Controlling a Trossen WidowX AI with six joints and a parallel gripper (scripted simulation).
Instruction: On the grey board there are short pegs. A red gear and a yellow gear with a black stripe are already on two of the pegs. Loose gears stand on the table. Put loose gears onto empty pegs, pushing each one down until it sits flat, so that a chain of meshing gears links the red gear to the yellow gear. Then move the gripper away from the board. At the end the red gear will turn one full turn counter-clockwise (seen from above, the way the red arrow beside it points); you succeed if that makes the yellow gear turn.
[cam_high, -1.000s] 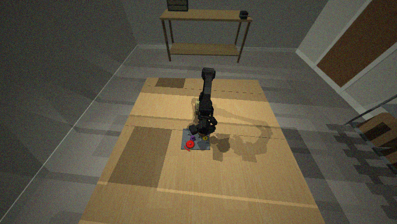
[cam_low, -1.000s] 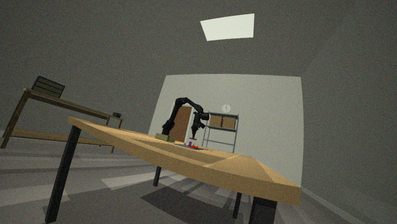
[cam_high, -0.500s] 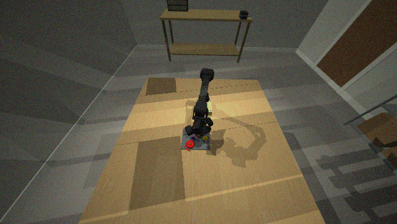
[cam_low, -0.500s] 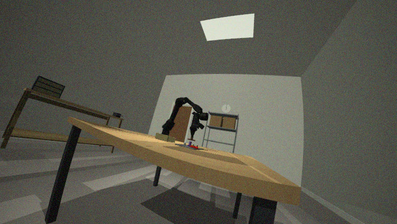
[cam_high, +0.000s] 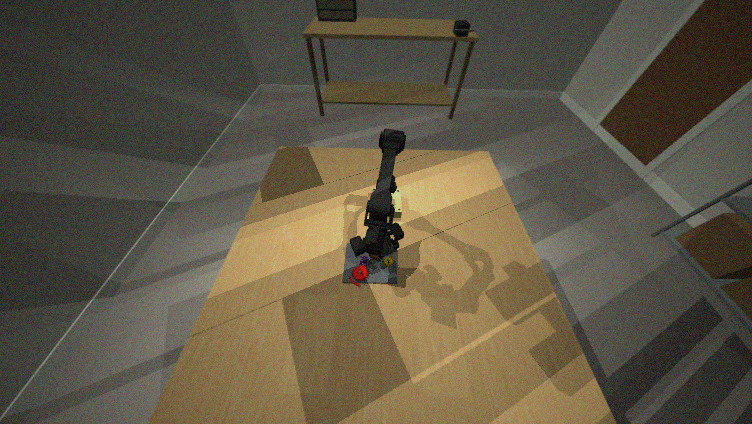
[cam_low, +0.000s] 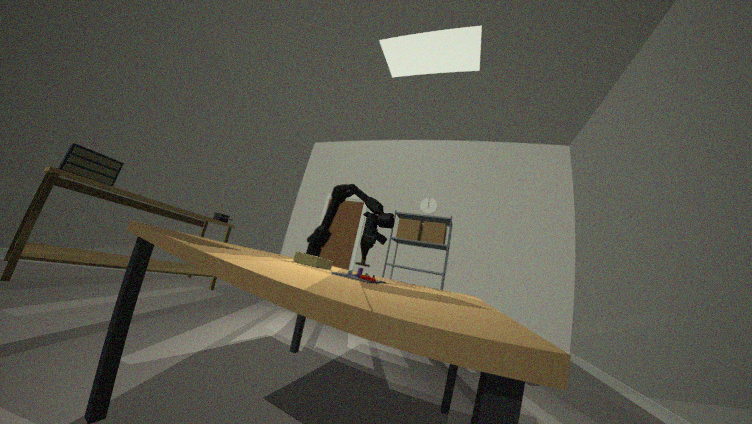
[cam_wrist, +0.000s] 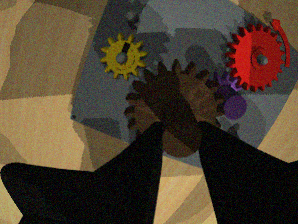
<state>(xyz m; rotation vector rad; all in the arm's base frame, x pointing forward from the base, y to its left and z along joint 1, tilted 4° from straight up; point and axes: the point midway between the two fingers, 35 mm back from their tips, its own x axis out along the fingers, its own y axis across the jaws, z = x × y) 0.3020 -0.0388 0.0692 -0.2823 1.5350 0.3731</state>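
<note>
Now: the small purple gear 20 mm ahead of my gripper tip, 50 mm to the right of it and 60 mm below it. Round my gripper tip: red gear 60 mm ahead, 60 mm to the right, 70 mm below; brown gear 10 mm below.
</note>
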